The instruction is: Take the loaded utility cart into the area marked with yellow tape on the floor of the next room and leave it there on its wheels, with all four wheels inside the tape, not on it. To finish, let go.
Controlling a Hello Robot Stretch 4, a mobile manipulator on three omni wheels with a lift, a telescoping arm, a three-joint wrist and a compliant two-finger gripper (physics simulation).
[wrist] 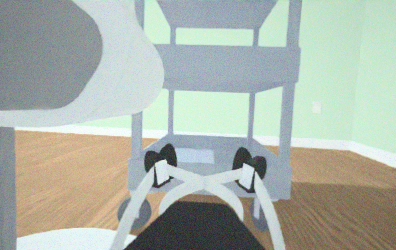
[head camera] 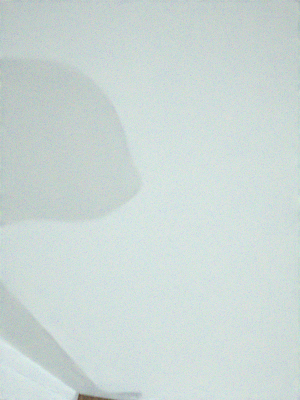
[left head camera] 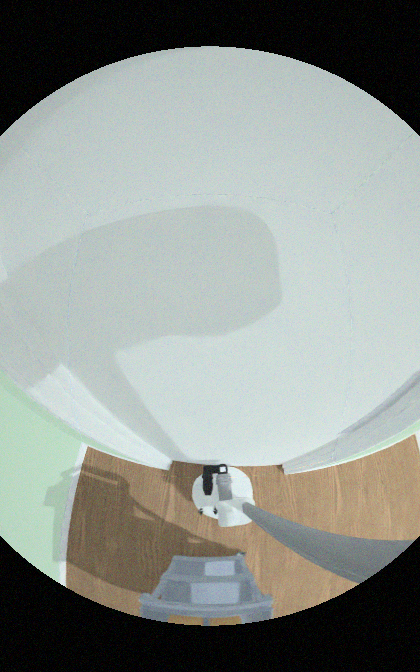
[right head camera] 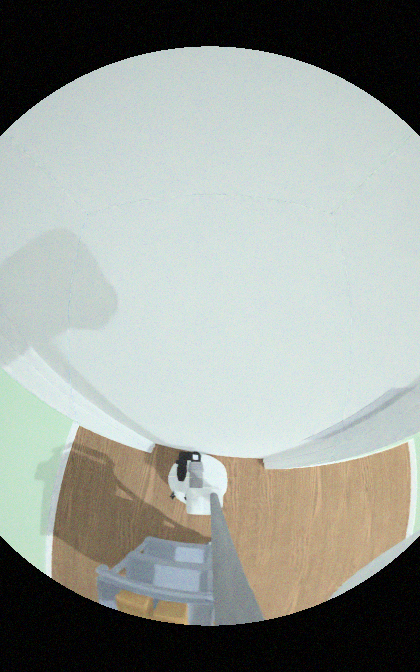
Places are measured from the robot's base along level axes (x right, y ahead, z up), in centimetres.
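Pixels of known places: gripper, fingertip midpoint: point(wrist: 205, 159).
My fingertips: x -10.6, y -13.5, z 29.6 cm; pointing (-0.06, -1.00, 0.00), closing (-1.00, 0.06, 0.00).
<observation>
Behind a point stands the place of what it marks.
The blue-grey utility cart point(left head camera: 206, 610) point(right head camera: 165, 591) point(wrist: 230, 67) {x -18.5, y -53.1, z 45.6 cm} stands upright on the wooden floor. Tan boxes point(left head camera: 185, 620) point(right head camera: 134, 604) lie in its top tray, cut off by the lower edge of both side head views. In the wrist view the cart's end faces my gripper; the lower shelf and two wheels show behind and below the fingertips. My gripper point(wrist: 205, 159) {x -10.6, y -13.5, z 29.6 cm} point(left head camera: 208, 511) point(right head camera: 179, 497) is open and empty, low, with a stretch of floor between it and the cart. No yellow tape shows in these views.
A large pale surface point(head camera: 215, 200) {x 5.6, y 21.4, z 142.7 cm} point(left head camera: 240, 400) point(right head camera: 215, 350) stands close beyond my base, between white jambs of a doorway point(left head camera: 90, 425) point(right head camera: 310, 452). Green walls point(left head camera: 25, 475) point(wrist: 335, 60) {x -141.6, y -218.4, z 82.3 cm} with white baseboards flank the floor. Shadows fall left of the cart.
</observation>
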